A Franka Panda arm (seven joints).
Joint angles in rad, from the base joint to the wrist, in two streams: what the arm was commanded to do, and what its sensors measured. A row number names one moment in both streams.
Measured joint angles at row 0:
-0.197, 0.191, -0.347, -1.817, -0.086, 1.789, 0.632
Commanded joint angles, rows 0 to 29:
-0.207, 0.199, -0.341, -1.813, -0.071, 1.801, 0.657
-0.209, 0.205, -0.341, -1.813, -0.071, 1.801, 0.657
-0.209, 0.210, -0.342, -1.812, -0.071, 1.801, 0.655
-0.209, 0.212, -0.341, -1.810, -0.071, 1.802, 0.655
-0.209, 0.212, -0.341, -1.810, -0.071, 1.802, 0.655
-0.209, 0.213, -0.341, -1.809, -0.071, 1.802, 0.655
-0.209, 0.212, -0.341, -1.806, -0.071, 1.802, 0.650
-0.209, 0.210, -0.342, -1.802, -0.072, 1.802, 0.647
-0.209, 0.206, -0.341, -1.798, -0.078, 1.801, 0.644
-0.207, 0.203, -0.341, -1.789, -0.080, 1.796, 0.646
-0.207, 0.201, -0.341, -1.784, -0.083, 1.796, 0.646
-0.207, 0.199, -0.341, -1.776, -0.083, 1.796, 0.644
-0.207, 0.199, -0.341, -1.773, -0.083, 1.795, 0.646
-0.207, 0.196, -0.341, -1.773, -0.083, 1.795, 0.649
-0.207, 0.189, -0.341, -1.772, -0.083, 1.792, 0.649
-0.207, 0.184, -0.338, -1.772, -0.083, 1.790, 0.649
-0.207, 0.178, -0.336, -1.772, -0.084, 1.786, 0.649
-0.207, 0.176, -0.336, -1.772, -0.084, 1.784, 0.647
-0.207, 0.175, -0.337, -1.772, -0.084, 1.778, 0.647
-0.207, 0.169, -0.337, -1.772, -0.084, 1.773, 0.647
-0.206, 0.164, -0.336, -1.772, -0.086, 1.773, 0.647
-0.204, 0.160, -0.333, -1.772, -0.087, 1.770, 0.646
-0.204, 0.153, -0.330, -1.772, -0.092, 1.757, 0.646
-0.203, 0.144, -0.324, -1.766, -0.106, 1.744, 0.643
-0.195, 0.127, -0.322, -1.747, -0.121, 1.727, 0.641
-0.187, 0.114, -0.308, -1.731, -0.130, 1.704, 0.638
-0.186, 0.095, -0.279, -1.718, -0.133, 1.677, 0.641
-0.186, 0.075, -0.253, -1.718, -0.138, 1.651, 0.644
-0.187, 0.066, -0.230, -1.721, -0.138, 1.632, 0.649
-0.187, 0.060, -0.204, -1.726, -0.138, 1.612, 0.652
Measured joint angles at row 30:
-0.188, 0.102, -0.275, -1.723, -0.115, 1.679, 0.638
